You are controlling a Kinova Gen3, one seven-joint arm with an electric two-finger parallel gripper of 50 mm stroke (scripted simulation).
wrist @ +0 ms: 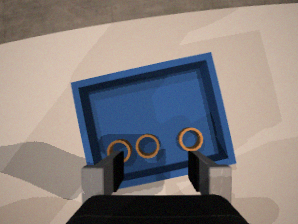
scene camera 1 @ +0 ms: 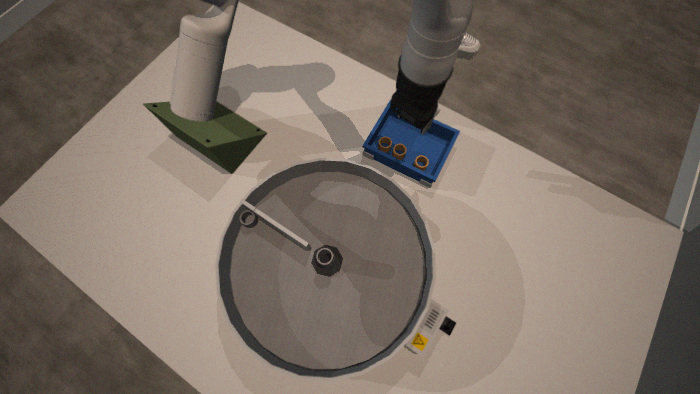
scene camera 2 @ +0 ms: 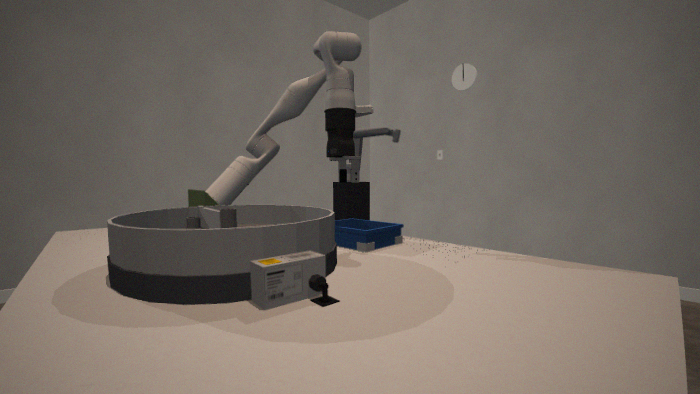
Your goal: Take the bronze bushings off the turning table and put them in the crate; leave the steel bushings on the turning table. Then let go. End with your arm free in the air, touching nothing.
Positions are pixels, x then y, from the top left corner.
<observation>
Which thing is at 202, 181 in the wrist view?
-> My gripper.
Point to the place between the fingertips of my gripper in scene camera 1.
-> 413, 122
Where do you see a blue crate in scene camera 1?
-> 436, 144
</observation>
